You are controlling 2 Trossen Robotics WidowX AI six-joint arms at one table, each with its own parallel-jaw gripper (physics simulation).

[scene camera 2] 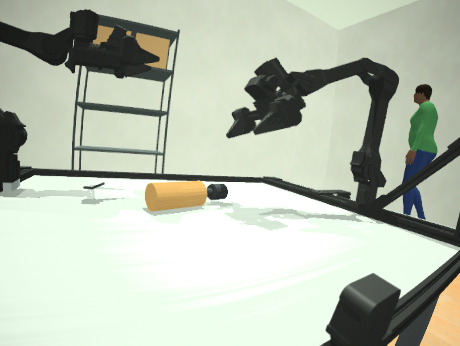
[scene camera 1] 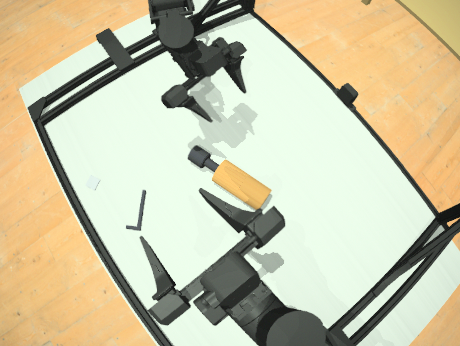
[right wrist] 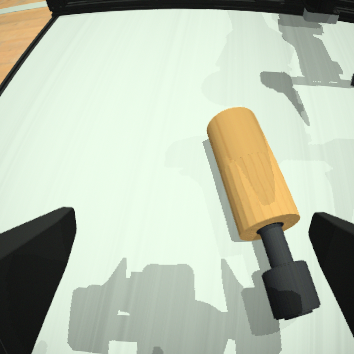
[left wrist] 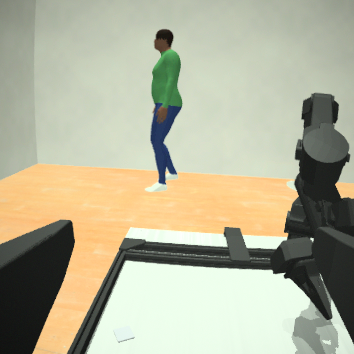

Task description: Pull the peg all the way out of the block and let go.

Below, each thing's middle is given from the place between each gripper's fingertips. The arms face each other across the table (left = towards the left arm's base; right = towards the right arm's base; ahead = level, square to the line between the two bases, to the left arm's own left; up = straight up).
My right gripper is now 5 cm short of the dark peg (right wrist: 288,284), 6 cm to the right of it and 14 cm above it. Round my right hand: wooden cylinder block (scene camera 2: 159,196): 1 cm ahead, 12 cm to the left, 14 cm below.
Now: left hand 16 cm past the wooden cylinder block, 10 cm to the left of it and 32 cm above it. The rest, counted from my left hand: dark peg (11 cm behind, 16 cm to the right, 32 cm below).
